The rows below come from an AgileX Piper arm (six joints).
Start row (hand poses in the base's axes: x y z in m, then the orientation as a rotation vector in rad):
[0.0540, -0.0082, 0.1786, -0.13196, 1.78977, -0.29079]
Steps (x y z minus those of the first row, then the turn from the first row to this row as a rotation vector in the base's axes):
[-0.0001, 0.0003, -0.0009, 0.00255, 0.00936, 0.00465]
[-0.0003, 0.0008, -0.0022, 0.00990, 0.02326, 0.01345]
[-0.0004, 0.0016, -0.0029, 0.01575, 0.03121, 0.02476]
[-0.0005, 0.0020, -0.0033, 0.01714, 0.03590, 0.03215]
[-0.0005, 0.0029, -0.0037, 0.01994, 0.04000, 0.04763]
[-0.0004, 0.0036, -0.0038, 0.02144, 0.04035, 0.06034]
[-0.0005, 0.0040, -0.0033, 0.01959, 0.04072, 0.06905]
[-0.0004, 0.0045, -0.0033, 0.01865, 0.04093, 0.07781]
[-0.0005, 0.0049, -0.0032, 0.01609, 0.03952, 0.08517]
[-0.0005, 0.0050, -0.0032, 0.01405, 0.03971, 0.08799]
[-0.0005, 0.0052, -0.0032, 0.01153, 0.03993, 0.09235]
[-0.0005, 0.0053, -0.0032, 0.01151, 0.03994, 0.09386]
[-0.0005, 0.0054, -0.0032, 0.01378, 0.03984, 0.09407]
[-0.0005, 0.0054, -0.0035, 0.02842, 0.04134, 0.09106]
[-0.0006, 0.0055, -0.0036, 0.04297, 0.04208, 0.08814]
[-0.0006, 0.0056, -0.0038, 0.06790, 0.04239, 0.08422]
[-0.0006, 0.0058, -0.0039, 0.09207, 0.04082, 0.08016]
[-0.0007, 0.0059, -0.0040, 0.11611, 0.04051, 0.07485]
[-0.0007, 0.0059, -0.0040, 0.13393, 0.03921, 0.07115]
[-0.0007, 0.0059, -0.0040, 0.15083, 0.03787, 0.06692]
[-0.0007, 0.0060, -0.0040, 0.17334, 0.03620, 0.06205]
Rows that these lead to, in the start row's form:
[0.0539, -0.0079, 0.1777, -0.13586, 1.79884, -0.28497]
[0.0537, -0.0074, 0.1764, -0.14081, 1.81249, -0.27172]
[0.0536, -0.0066, 0.1757, -0.14809, 1.81971, -0.25812]
[0.0535, -0.0062, 0.1753, -0.15450, 1.82361, -0.25142]
[0.0535, -0.0053, 0.1749, -0.16704, 1.82603, -0.23762]
[0.0536, -0.0046, 0.1748, -0.17738, 1.82488, -0.22710]
[0.0535, -0.0042, 0.1753, -0.18654, 1.82385, -0.22249]
[0.0536, -0.0037, 0.1753, -0.19506, 1.82273, -0.21701]
[0.0535, -0.0033, 0.1754, -0.20320, 1.82000, -0.21407]
[0.0535, -0.0032, 0.1754, -0.20720, 1.81954, -0.21387]
[0.0535, -0.0030, 0.1754, -0.21292, 1.81883, -0.21299]
[0.0535, -0.0029, 0.1754, -0.21428, 1.81862, -0.21191]
[0.0535, -0.0028, 0.1754, -0.21283, 1.81876, -0.20972]
[0.0535, -0.0028, 0.1751, -0.19997, 1.82240, -0.19864]
[0.0534, -0.0027, 0.1750, -0.18711, 1.82519, -0.18758]
[0.0534, -0.0026, 0.1748, -0.16586, 1.82869, -0.16787]
[0.0534, -0.0024, 0.1747, -0.14471, 1.83007, -0.14901]
[0.0533, -0.0023, 0.1746, -0.12275, 1.83265, -0.13109]
[0.0533, -0.0023, 0.1746, -0.10650, 1.83334, -0.11768]
[0.0533, -0.0023, 0.1746, -0.09044, 1.83388, -0.10547]
[0.0533, -0.0022, 0.1746, -0.06975, 1.83446, -0.08865]

